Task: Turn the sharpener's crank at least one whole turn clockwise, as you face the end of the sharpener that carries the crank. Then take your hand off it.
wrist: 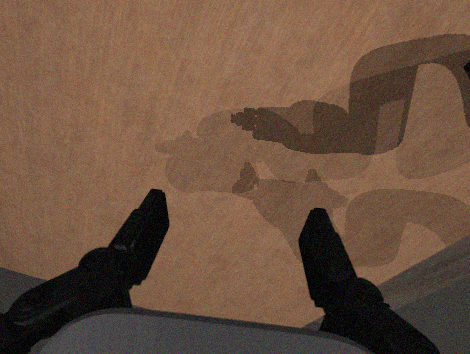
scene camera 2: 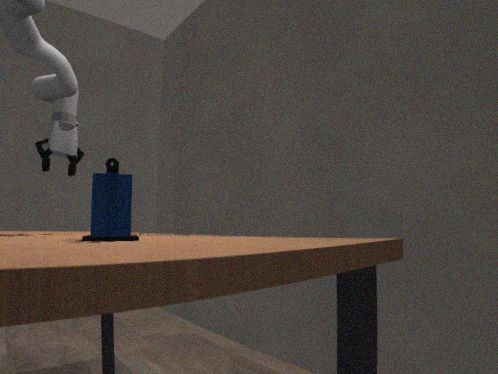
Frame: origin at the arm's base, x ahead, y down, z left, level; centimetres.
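Seen in the pictures: gripper, fingertip midpoint: [wrist: 235, 215] [scene camera 2: 58, 173].
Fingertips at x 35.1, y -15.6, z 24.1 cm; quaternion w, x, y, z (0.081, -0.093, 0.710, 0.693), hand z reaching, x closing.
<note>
Pixels of each thing's top centre, then the offset from my fingertips to it. "pt": a spot on its surface instead. Level surfaces: height alone.
- sharpener at a spot on its surface: [scene camera 2: 112, 206] pt dy +12.8, dx -4.3, dz -49.0 cm
- flat black base at a spot on its surface: [scene camera 2: 110, 238] pt dy +18.9, dx -4.5, dz -48.9 cm
- black rounded piece at a spot on its surface: [scene camera 2: 112, 170] pt dy +6.8, dx -6.8, dz -53.8 cm
- wooden table at its surface level: dy +19.3 cm
The sharpener [scene camera 2: 112, 206] stands upright on the table in scene camera 2, as a tall blue body on a flat black base [scene camera 2: 110, 238]. A black rounded piece [scene camera 2: 112, 170] with a small hole sticks up from its top. I cannot make out the crank's arm or handle in scene camera 2, and the sharpener is not recognisable in the wrist view. My gripper [scene camera 2: 59, 172] [wrist: 235, 215] is open and empty, fingers wide apart and pointing down. In scene camera 2 it hangs above the table, left of the sharpener's top, with a visible gap between them.
The wooden table [scene camera 2: 240, 250] [wrist: 75, 110] has its right corner in scene camera 2. Overlapping shadows of the arm and gripper fall on it in the wrist view. A small dark thing [wrist: 467, 68] is cut off at that view's right edge. Grey walls stand behind the table.
</note>
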